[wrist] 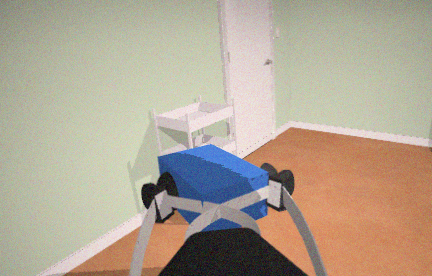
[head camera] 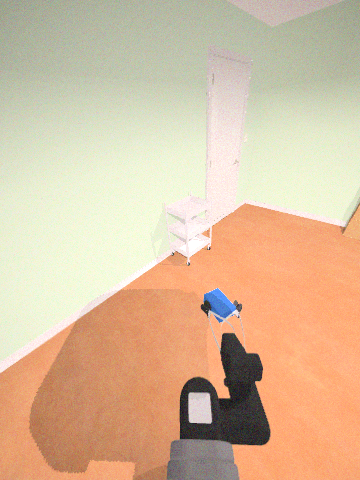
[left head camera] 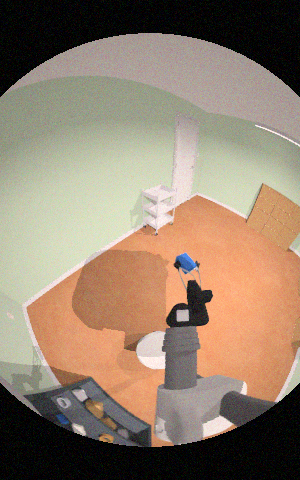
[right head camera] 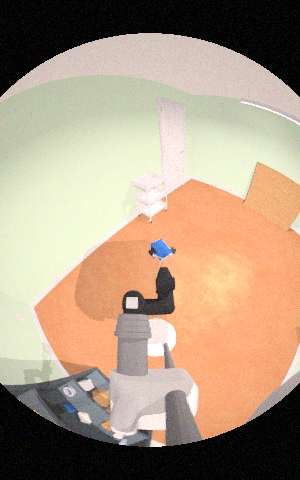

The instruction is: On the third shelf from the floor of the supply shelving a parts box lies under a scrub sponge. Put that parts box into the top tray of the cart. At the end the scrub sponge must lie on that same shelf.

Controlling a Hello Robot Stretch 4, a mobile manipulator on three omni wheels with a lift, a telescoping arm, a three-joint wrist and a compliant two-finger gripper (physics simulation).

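Pixels of known places: gripper, fingertip midpoint: [wrist: 218,183] [head camera: 220,302] [left head camera: 186,261] [right head camera: 161,247]; robot's base, link origin: [left head camera: 156,349] [right head camera: 155,336].
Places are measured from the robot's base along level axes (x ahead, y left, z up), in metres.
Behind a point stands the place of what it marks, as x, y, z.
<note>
My gripper [head camera: 222,306] @(0.469, -0.088, 1.000) [left head camera: 187,264] @(0.469, -0.088, 1.000) [right head camera: 162,251] @(0.469, -0.088, 1.000) [wrist: 218,183] @(0.469, -0.088, 1.000) is shut on the blue parts box [head camera: 218,301] @(0.453, -0.077, 1.027) [left head camera: 186,261] @(0.449, -0.081, 1.027) [right head camera: 161,248] @(0.446, -0.084, 1.027) [wrist: 215,170] @(0.442, -0.086, 1.027), which it holds tilted, in the air above the floor. The white three-tier cart stands against the green wall beyond the gripper. Its top tray [head camera: 188,206] @(2.088, 0.026, 0.635) [left head camera: 159,191] @(2.105, 0.014, 0.635) [right head camera: 148,180] @(2.056, 0.025, 0.635) [wrist: 172,121] @(1.850, 0.157, 0.684) is upright, and the box hides the cart's lower part in the wrist view. The supply shelving [left head camera: 145,434] shows in part at the lower left of both side head views. The scrub sponge cannot be made out surely.
A white door [head camera: 227,125] @(2.899, -0.529, 1.401) [left head camera: 185,155] @(2.887, -0.520, 1.179) [right head camera: 172,140] @(2.859, -0.494, 1.177) [wrist: 250,75] @(2.880, -0.512, 0.794) is beside the cart, near the room corner. A tan panel-like surface [left head camera: 274,215] @(1.915, -2.581, 0.567) [right head camera: 272,195] @(1.909, -2.588, 0.543) is at the right. Several small objects sit on the shelving. The wall runs along the left.
</note>
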